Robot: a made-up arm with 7 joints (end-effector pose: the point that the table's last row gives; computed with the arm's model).
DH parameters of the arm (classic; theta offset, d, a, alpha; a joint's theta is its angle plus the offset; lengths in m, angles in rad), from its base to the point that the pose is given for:
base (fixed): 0 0 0 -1.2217
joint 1: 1.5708 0 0 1.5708
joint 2: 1.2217 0 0 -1.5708
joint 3: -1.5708 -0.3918 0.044 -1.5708
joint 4: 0 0 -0.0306 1.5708
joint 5: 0 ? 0 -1.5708
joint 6: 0 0 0 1.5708
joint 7: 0 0 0 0
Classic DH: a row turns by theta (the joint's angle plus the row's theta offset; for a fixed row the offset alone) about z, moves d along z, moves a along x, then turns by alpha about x.
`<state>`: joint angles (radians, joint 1 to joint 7).
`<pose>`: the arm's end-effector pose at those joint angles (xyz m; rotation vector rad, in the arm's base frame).
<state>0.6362 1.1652 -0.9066 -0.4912 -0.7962 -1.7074 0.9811</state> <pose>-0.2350 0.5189 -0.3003 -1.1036 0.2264 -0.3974</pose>
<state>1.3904 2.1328 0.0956 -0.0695 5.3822 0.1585 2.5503</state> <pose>0.1427 0.5949 0.2108 1.9167 -0.5732 -0.0804</pose>
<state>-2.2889 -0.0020 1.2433 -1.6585 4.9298 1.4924 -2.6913</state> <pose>0.2930 -0.0110 0.4042 1.2788 -0.4494 -1.2776</pose>
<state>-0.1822 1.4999 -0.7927 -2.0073 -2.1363 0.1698 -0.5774</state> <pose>0.2544 0.2831 -0.1864 -1.3550 -0.0701 1.4717</pose>
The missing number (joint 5, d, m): -0.253
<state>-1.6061 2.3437 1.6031 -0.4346 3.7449 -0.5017 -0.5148</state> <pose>-0.3723 0.5016 0.1644 2.1598 0.2730 0.4630</pose>
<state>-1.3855 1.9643 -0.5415 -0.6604 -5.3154 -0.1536 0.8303</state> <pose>0.0896 0.5303 0.3376 0.3485 -2.6342 0.6503</pose>
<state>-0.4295 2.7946 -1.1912 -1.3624 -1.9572 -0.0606 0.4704</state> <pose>0.0153 0.4013 0.3805 1.1178 1.9330 -2.1056</pose>
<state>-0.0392 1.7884 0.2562 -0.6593 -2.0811 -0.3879 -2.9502</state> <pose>0.1704 0.5843 0.1813 0.9305 -1.3054 0.6645</pose>
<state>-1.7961 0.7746 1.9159 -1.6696 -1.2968 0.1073 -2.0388</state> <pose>0.2622 0.4097 0.1027 1.3572 0.1323 0.4105</pose>
